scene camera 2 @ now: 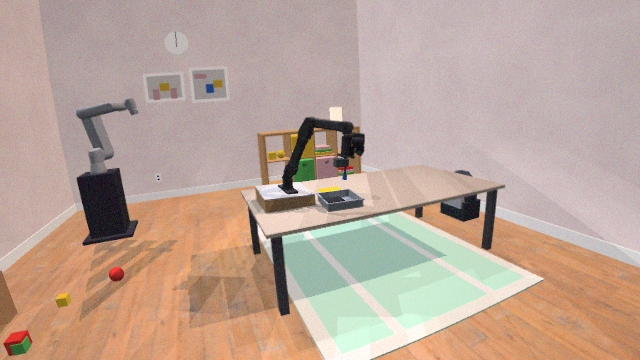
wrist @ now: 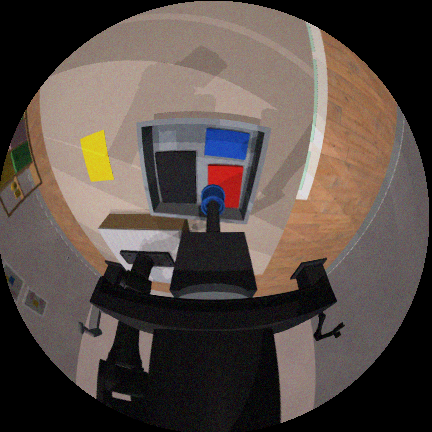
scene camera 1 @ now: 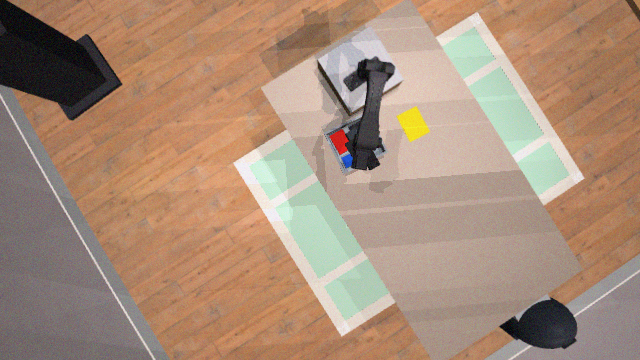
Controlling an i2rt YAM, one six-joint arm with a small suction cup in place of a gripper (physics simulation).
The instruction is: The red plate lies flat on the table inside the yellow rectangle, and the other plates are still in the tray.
Labels:
my suction cup: holds nothing
a black plate: on a grey tray
a blue plate: on the grey tray
a red plate: on the grey tray

